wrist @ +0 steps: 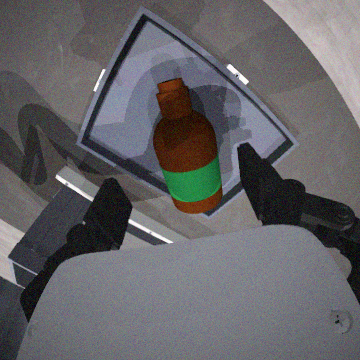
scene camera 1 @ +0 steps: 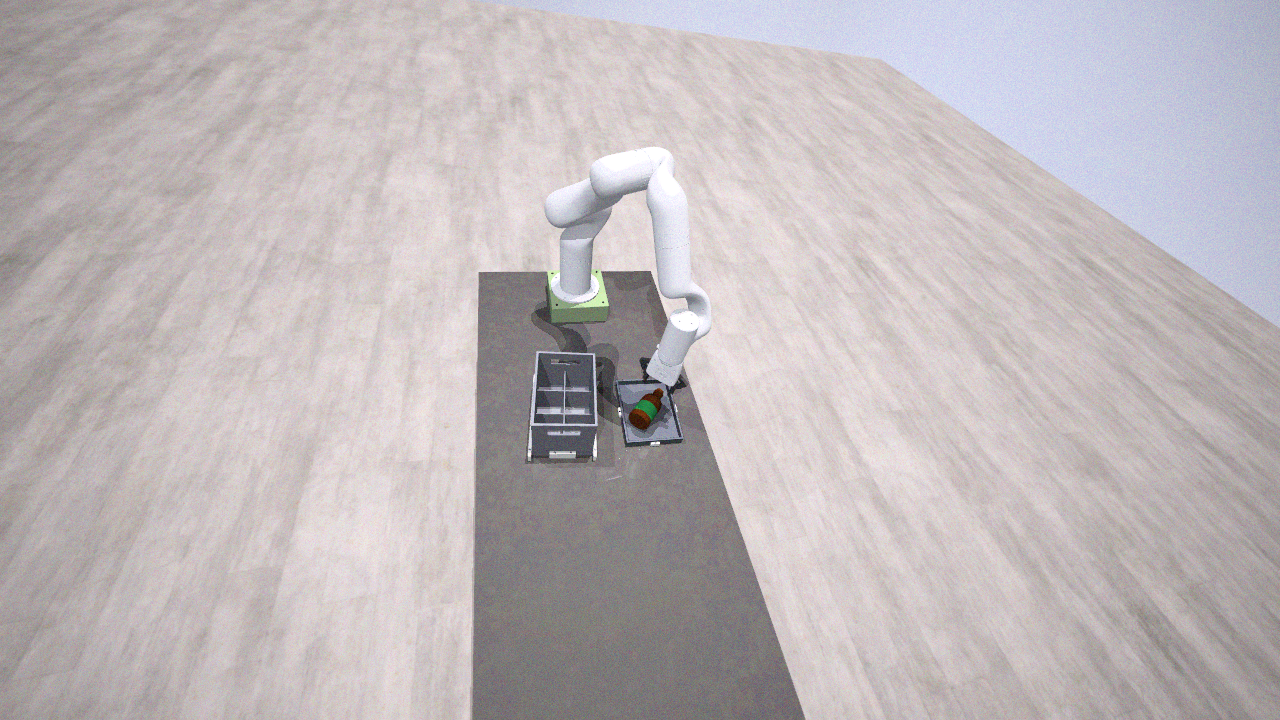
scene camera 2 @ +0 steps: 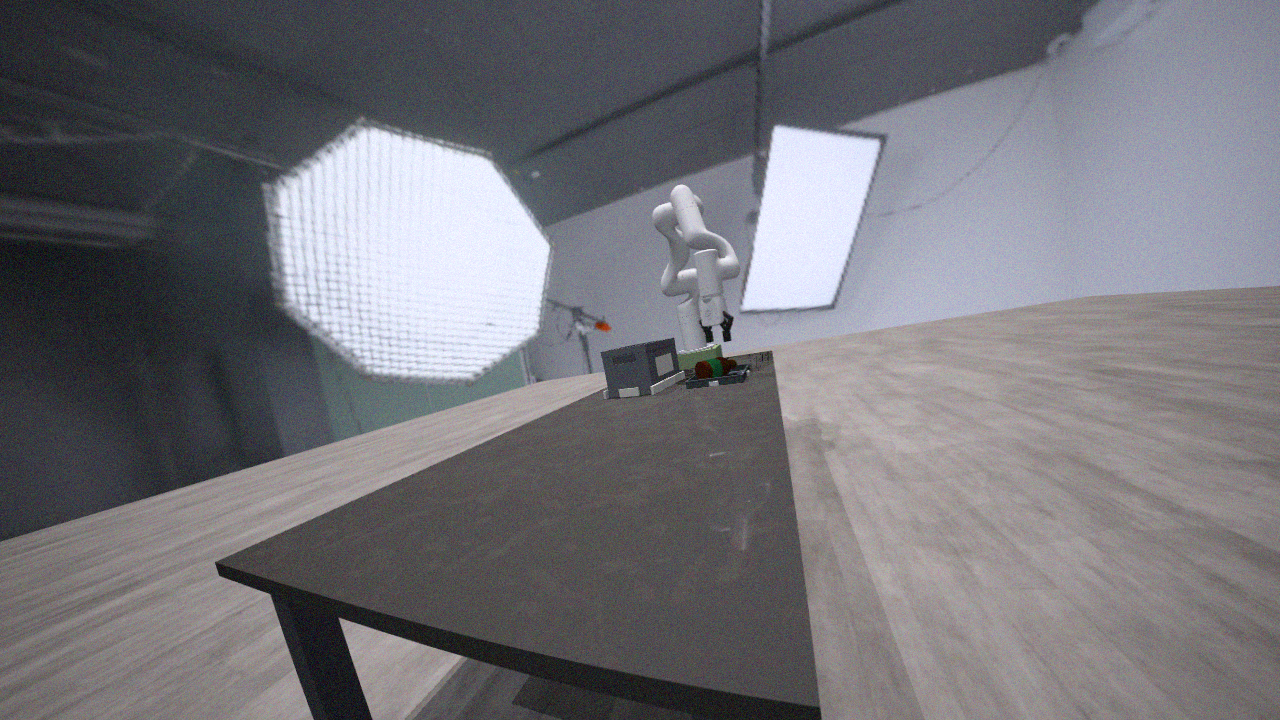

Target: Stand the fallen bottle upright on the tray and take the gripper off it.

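A brown bottle (scene camera 1: 645, 409) (scene camera 2: 713, 368) (wrist: 192, 185) with a green label lies on its side on the grey tray (scene camera 1: 635, 442) (scene camera 2: 729, 380) (wrist: 150, 45). In scene camera 1 its neck points to the back right, toward the arm's side, and its base to the front left. My gripper (scene camera 1: 665, 382) (scene camera 2: 717, 334) (wrist: 177, 178) is open and empty, above the back edge of the tray. In the wrist view the bottle's body appears between the two spread fingers but lies below them, with its neck toward the top of the view. In scene camera 1 the gripper body partly hides the fingers.
A grey divided crate (scene camera 1: 563, 443) (scene camera 2: 637, 368) (wrist: 47, 225) stands left of the tray, with a narrow gap between them. The green arm base (scene camera 1: 577, 314) (scene camera 2: 702, 360) is at the back of the dark table (scene camera 1: 608, 573) (scene camera 2: 581, 555). The table's right edge runs close beside the tray.
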